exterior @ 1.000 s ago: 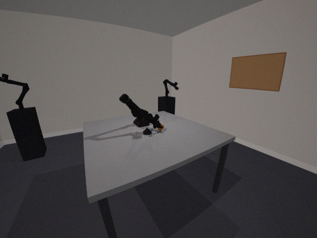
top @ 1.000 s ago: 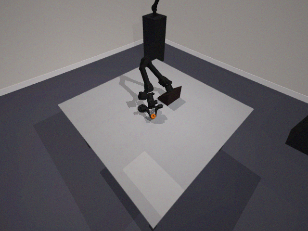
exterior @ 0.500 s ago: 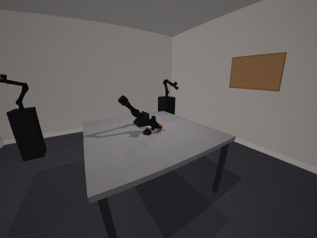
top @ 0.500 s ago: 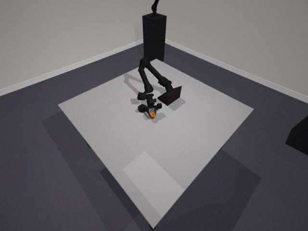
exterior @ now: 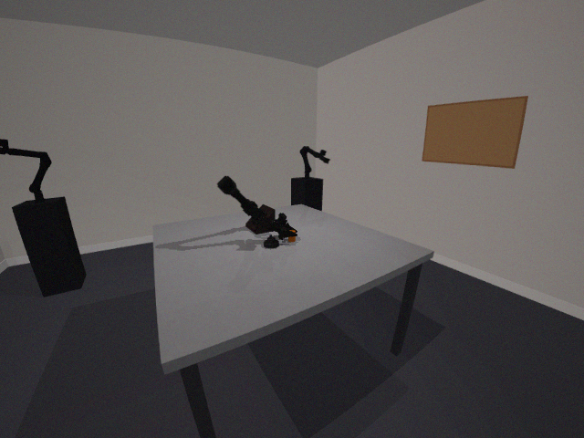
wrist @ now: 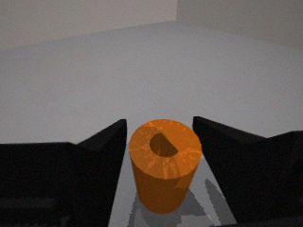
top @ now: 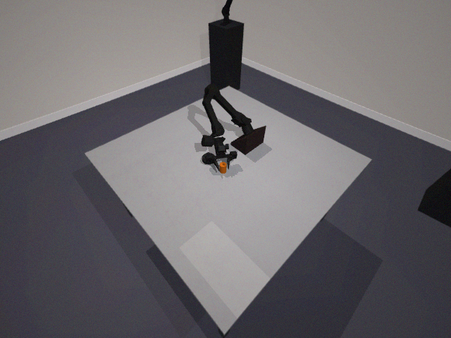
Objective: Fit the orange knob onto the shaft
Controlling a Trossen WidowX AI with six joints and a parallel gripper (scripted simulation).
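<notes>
Now: gripper tip 20 mm to the left of the orange knob, 20 mm past it and 20 mm above it. The rest, counted from my gripper tip: dark round pedestal: 160 mm to the right, 30 mm behind, 20 mm below.
</notes>
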